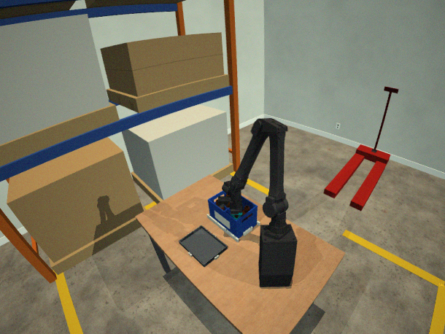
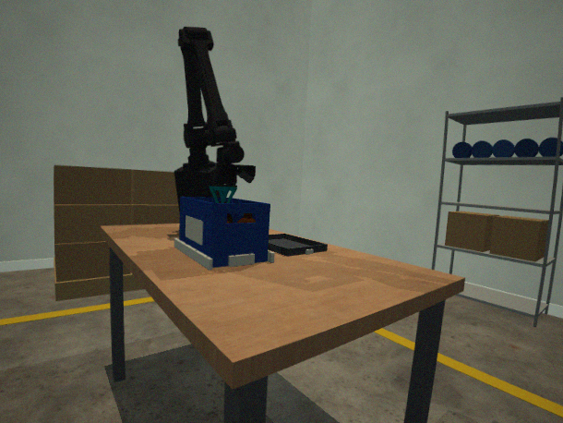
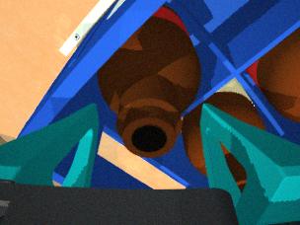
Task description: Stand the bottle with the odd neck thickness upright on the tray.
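The bottle is 180 mm ahead of my hand, 60 mm below it and 20 mm to the right of it. From my hand the other things lie so: crate 80 mm ahead, 70 mm below, 50 mm to the right; then dark tray 230 mm to the left, 140 mm below, 90 mm ahead.
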